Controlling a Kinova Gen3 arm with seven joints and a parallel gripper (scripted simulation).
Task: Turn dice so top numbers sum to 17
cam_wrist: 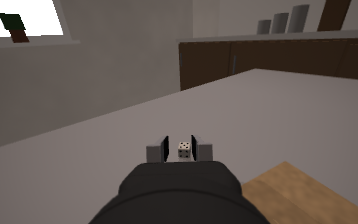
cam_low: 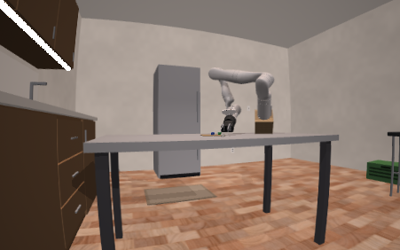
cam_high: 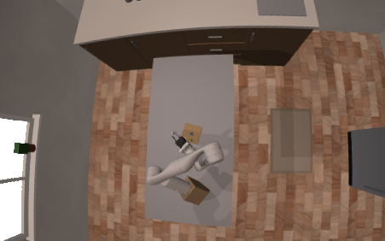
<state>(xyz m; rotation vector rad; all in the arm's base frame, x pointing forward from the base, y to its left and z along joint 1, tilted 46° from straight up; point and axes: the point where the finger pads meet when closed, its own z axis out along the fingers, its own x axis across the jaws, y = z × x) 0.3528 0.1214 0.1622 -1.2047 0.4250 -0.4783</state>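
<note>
Right now the white die is 30 mm to the left of my hand, 30 mm below it and 20 mm ahead of it. Also, from my hand: tan mat 120 mm to the right, 50 mm ahead, 40 mm below; blue die 120 mm to the right, 50 mm ahead, 30 mm below; green die 130 mm to the right, 30 mm below.
</note>
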